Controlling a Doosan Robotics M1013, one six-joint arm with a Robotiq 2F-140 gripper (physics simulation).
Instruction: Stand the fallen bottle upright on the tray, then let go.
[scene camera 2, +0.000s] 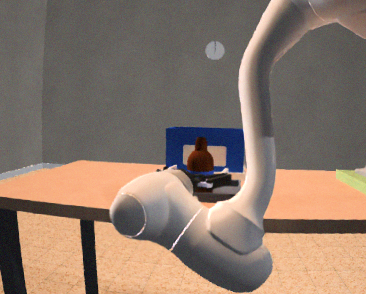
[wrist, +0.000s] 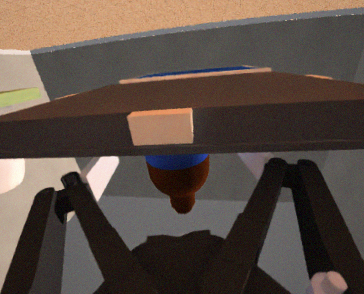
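Labels:
You'd see my gripper in scene camera 2 (200, 171), and a brown bottle shows there too. My gripper is also visible in the wrist view (175, 145), and that view shows the bottle as well. On the brown bottle, (scene camera 2: 200, 161) and (wrist: 171, 190) are the same spot.

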